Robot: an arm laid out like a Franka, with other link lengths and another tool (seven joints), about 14 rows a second.
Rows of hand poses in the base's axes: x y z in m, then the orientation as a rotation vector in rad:
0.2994, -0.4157, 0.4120, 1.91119, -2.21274, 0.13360
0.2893, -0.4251, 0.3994, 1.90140, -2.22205, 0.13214
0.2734, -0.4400, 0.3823, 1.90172, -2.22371, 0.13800
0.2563, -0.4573, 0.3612, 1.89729, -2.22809, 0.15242
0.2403, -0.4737, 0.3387, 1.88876, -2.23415, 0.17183
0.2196, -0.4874, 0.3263, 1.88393, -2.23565, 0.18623
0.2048, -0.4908, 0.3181, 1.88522, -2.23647, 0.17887
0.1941, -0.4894, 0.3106, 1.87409, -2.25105, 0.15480
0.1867, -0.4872, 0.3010, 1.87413, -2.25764, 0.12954
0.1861, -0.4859, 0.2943, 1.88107, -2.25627, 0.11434
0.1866, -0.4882, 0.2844, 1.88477, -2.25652, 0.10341
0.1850, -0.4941, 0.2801, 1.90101, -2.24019, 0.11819
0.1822, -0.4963, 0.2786, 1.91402, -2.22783, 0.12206
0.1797, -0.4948, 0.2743, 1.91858, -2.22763, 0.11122
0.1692, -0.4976, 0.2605, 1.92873, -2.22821, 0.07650
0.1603, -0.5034, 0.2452, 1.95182, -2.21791, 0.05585
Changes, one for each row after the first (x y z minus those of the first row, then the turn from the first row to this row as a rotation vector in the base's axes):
-0.0101, -0.0094, -0.0126, 0.00069, -0.00076, -0.00918
-0.0260, -0.0243, -0.0297, -0.00117, -0.00468, -0.00925
-0.0431, -0.0416, -0.0508, -0.00801, -0.01230, -0.01234
-0.0591, -0.0580, -0.0733, -0.01824, -0.02168, -0.01794
-0.0798, -0.0717, -0.0857, -0.02655, -0.02753, -0.02007
-0.0946, -0.0751, -0.0939, -0.02207, -0.02500, -0.02026
-0.1053, -0.0737, -0.1014, -0.00853, -0.01765, -0.03397
-0.1127, -0.0715, -0.1110, 0.00689, -0.00971, -0.03848
-0.1133, -0.0702, -0.1177, 0.01675, -0.00465, -0.03531
-0.1128, -0.0725, -0.1276, 0.02388, -0.00127, -0.03421
-0.1144, -0.0784, -0.1319, 0.01615, -0.00504, -0.01778
-0.1172, -0.0806, -0.1334, 0.01427, -0.00489, -0.00549
-0.1197, -0.0791, -0.1377, 0.02155, -0.00165, -0.00376
-0.1302, -0.0819, -0.1515, 0.04352, 0.00964, -0.00112
-0.1391, -0.0877, -0.1668, 0.05949, 0.01520, 0.01390

